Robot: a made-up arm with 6 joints.
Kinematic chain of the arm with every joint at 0, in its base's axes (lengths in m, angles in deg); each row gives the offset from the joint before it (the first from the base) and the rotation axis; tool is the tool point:
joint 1: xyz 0 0 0.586 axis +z
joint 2: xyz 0 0 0 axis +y
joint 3: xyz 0 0 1.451 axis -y
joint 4: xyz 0 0 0 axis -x
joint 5: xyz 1.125 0 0 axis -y
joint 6: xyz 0 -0.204 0 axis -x
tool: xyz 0 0 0
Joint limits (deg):
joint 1: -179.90..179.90
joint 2: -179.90..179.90
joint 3: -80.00..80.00
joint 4: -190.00..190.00
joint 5: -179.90..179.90
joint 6: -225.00..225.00
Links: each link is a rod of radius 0.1 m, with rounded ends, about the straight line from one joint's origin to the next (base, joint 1, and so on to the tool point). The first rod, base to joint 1, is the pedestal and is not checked.
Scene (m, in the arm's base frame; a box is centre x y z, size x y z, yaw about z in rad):
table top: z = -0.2
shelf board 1: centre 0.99 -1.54 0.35 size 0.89 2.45 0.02 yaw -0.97
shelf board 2: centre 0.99 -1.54 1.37 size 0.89 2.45 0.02 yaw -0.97
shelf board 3: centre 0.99 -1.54 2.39 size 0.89 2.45 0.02 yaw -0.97
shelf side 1: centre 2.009 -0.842 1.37 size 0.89 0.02 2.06 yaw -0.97
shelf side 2: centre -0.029 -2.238 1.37 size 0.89 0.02 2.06 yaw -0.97
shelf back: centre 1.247 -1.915 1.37 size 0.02 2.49 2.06 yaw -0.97
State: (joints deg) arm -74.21 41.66 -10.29 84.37 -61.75 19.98
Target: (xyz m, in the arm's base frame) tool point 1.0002 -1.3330 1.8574
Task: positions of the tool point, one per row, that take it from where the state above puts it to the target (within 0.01 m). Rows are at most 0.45 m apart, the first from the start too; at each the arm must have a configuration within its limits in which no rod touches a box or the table.
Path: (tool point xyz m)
1: 0.3510 -1.6117 0.9099
2: 0.2388 -1.4488 0.9101
3: 0.1417 -1.2677 0.9091
4: 0.3724 -1.2053 1.2247
5: 0.5440 -1.0273 1.5489
6: 0.6083 -0.7613 1.8574
7: 0.7461 -0.9523 1.8939
8: 0.8781 -1.1446 1.8934
9: 1.0002 -1.3331 1.8572

